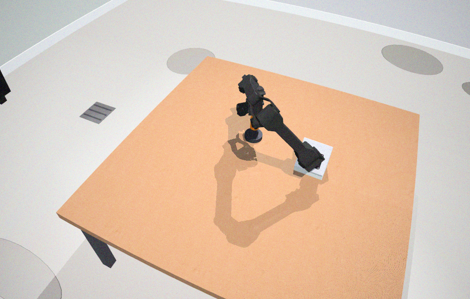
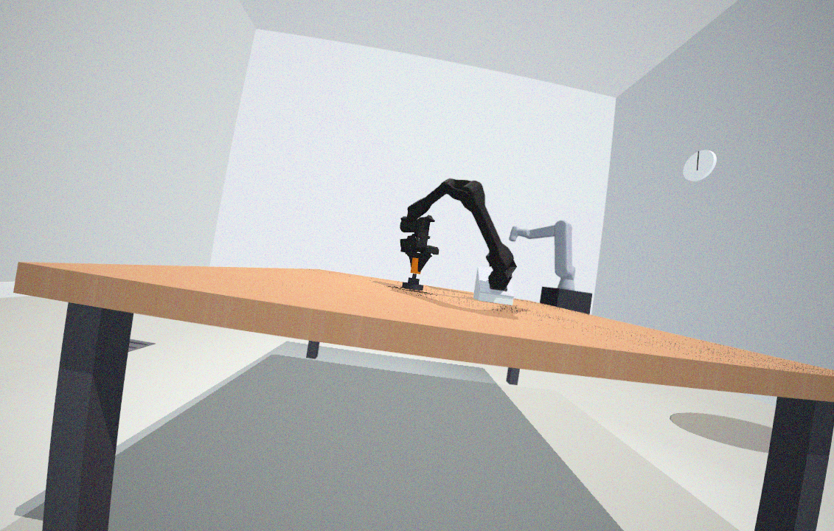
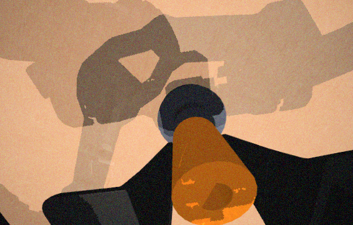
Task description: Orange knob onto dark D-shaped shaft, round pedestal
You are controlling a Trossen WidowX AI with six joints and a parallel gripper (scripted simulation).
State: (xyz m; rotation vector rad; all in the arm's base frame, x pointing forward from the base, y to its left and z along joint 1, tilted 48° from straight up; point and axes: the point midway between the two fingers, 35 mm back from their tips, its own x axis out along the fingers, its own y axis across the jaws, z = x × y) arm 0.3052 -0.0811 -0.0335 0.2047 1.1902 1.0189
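Now: the orange knob 2 cm above my gripper tip. From my gripper tip the other things lie so: pedestal 4 cm below.
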